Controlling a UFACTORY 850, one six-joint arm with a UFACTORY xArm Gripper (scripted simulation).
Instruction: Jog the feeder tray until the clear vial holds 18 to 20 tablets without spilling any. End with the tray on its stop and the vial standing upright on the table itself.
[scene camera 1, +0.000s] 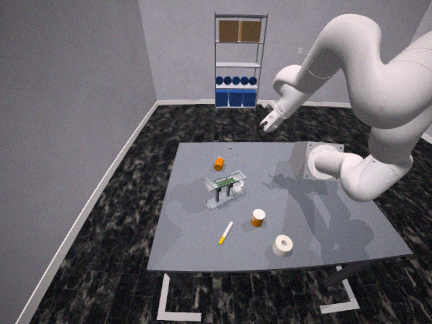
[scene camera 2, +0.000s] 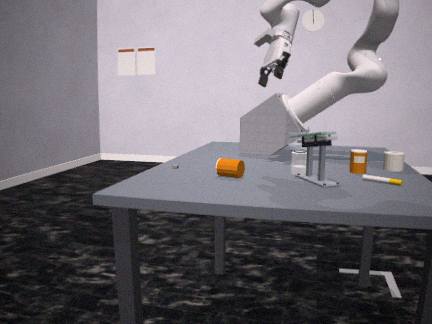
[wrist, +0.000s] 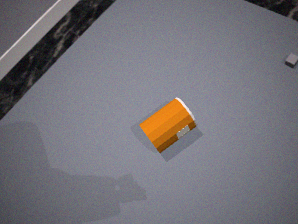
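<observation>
My gripper (scene camera 2: 269, 81) in sight. Orange bottle (wrist: 173, 121) too.
</observation>
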